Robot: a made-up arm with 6 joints.
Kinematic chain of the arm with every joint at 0, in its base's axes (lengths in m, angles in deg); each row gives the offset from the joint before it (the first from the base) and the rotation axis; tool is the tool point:
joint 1: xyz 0 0 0.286 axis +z
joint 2: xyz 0 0 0 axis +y
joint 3: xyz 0 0 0.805 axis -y
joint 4: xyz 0 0 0 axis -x
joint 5: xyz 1.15 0 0 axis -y
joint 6: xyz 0 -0.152 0 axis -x
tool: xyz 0 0 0
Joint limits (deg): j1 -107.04..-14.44 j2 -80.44..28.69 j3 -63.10..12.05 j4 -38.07..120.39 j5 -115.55..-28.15 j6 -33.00..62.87
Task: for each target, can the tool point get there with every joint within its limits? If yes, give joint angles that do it. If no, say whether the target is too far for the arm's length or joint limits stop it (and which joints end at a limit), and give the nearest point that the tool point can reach.
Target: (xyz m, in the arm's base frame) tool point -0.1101 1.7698 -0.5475
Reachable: no: joint limits stop it (at a limit: joint 1, joint 2, joint 3, joint 4) | nearest point 0.4855 -0.0456 -0.1614 | short by 1.949 m
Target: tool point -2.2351 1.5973 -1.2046
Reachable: no: too far | nearest point -0.2164 -0.2343 -0.1553 | short by 2.921 m
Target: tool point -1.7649 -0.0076 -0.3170
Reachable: no: joint limits stop it (at a limit: joint 1, joint 2) | nearest point -0.2939 -0.4402 -0.1515 | short by 1.542 m
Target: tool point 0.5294 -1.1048 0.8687
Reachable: yes | joints -57.45 6.16 -6.42 12.79 -72.96 11.92
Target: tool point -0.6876 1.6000 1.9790
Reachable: no: too far | nearest point -0.3931 0.9147 1.5620 | short by 0.855 m
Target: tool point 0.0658 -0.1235 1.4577
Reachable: yes | joints -49.73 -61.88 -26.17 78.76 -37.40 -15.24
